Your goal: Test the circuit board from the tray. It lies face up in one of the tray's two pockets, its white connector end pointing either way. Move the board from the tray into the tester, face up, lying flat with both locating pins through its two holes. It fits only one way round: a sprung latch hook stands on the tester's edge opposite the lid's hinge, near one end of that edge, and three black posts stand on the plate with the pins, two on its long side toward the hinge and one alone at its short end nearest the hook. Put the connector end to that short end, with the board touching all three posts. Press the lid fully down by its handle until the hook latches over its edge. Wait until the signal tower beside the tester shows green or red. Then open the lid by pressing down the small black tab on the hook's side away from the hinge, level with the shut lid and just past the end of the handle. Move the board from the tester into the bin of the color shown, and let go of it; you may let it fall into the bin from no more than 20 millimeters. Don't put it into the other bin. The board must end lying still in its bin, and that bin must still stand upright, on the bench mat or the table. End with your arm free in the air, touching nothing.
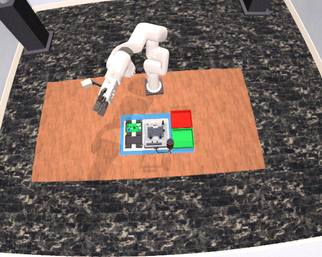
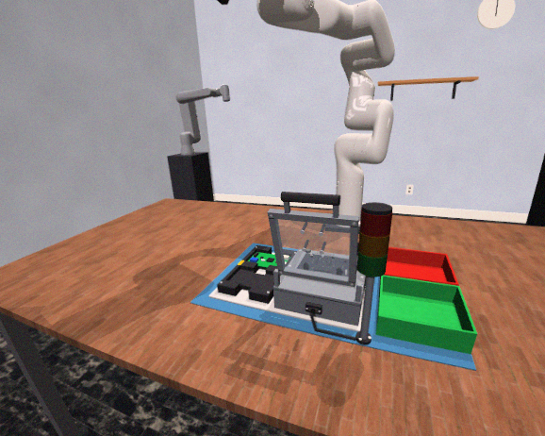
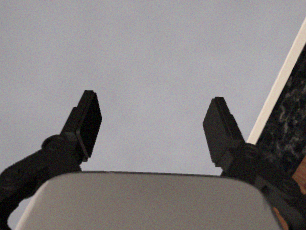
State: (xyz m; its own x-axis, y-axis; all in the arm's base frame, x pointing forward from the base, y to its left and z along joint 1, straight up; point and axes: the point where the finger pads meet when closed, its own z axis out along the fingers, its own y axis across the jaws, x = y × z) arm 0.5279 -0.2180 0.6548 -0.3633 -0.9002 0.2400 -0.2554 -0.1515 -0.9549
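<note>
Now: the green circuit board 16 cm behind my hand, 5 cm to the left of it and 65 cm below it. Also, from my hand: small black tab (16 cm behind, 27 cm to the left, 58 cm below); clear lid (2 cm ahead, 21 cm to the left, 49 cm below); tester plate (9 cm behind, 22 cm to the left, 60 cm below).
</note>
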